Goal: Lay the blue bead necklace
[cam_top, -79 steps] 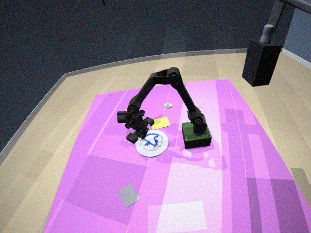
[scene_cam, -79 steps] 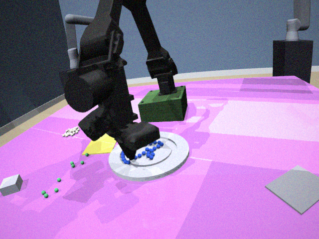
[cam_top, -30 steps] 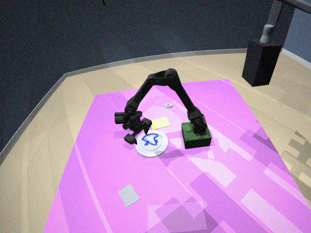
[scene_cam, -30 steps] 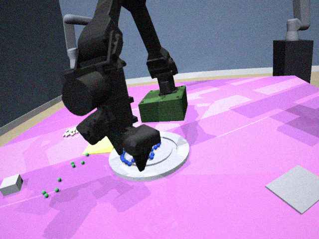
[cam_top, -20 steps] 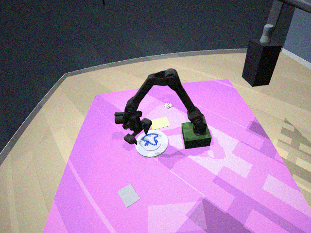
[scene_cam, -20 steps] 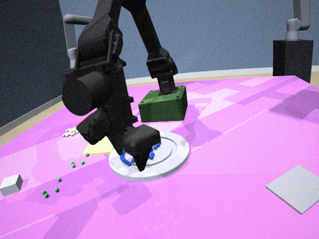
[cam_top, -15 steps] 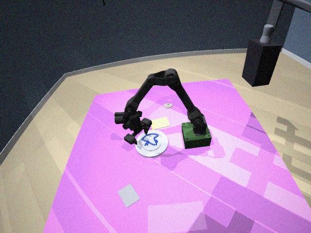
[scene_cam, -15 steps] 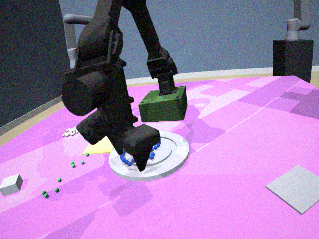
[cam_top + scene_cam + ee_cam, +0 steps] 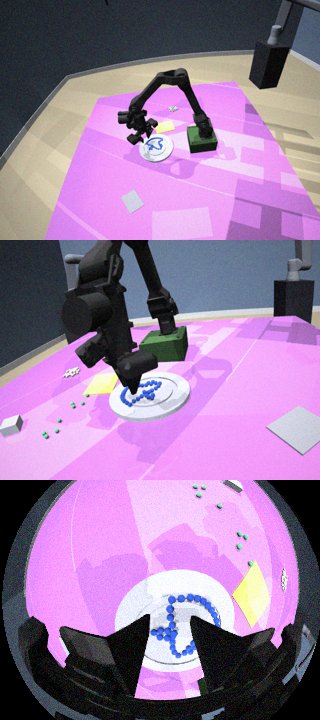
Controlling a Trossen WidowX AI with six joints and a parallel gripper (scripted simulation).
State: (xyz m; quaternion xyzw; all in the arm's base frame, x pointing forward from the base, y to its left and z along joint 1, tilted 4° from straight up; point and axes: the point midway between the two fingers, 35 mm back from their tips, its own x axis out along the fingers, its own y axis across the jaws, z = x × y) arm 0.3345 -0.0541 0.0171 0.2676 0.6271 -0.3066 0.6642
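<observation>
My gripper tip is 5 cm past the round white bead board, 4 cm above it and 3 cm to the right of it. From my gripper tip the other things lie so: yellow sheet 13 cm to the right, 12 cm behind, 5 cm below; grey tile 33 cm to the left, 9 cm ahead, 5 cm below; cube 30 cm to the right, 10 cm ahead, 4 cm below.
</observation>
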